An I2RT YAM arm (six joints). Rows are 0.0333 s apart.
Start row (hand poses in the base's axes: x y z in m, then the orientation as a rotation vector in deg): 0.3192 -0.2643 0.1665 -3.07 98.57 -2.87
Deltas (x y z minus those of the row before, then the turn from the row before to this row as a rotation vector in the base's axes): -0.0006 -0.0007 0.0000 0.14 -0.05 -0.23; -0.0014 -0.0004 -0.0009 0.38 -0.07 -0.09; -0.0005 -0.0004 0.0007 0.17 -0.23 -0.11; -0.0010 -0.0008 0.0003 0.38 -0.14 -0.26; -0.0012 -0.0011 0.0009 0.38 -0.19 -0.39; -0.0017 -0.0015 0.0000 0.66 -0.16 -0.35; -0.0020 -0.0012 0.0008 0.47 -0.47 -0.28; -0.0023 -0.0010 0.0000 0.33 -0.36 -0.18; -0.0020 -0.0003 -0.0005 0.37 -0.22 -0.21; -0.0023 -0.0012 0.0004 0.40 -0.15 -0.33; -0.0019 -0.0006 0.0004 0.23 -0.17 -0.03; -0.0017 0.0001 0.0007 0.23 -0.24 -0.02; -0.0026 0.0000 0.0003 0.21 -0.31 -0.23; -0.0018 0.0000 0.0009 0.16 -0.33 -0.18; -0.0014 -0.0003 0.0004 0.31 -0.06 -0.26; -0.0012 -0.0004 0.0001 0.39 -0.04 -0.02; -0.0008 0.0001 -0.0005 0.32 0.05 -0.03; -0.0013 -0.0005 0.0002 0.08 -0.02 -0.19; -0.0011 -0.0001 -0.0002 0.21 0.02 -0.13
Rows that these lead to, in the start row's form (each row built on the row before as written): 0.3186 -0.2650 0.1665 -2.77 98.53 -2.92; 0.3172 -0.2654 0.1656 -2.41 98.47 -2.66; 0.3167 -0.2658 0.1663 -2.18 98.25 -2.60; 0.3157 -0.2666 0.1666 -1.67 98.12 -2.47; 0.3145 -0.2677 0.1675 -1.05 97.94 -2.44; 0.3128 -0.2692 0.1675 -0.26 97.80 -2.14; 0.3108 -0.2704 0.1683 0.34 97.34 -1.95; 0.3085 -0.2714 0.1683 0.74 96.99 -1.80; 0.3065 -0.2717 0.1678 1.20 96.78 -1.64; 0.3042 -0.2729 0.1682 1.78 96.63 -1.55; 0.3023 -0.2735 0.1686 1.98 96.46 -1.38; 0.3006 -0.2734 0.1693 2.17 96.22 -1.20; 0.2980 -0.2734 0.1696 2.52 95.91 -1.19; 0.2962 -0.2734 0.1705 2.79 95.58 -1.18; 0.2948 -0.2737 0.1709 3.24 95.52 -1.12; 0.2936 -0.2741 0.1710 3.55 95.49 -0.81; 0.2928 -0.2740 0.1705 3.82 95.54 -0.57; 0.2915 -0.2745 0.1707 4.04 95.52 -0.65; 0.2904 -0.2746 0.1705 4.31 95.54 -0.57
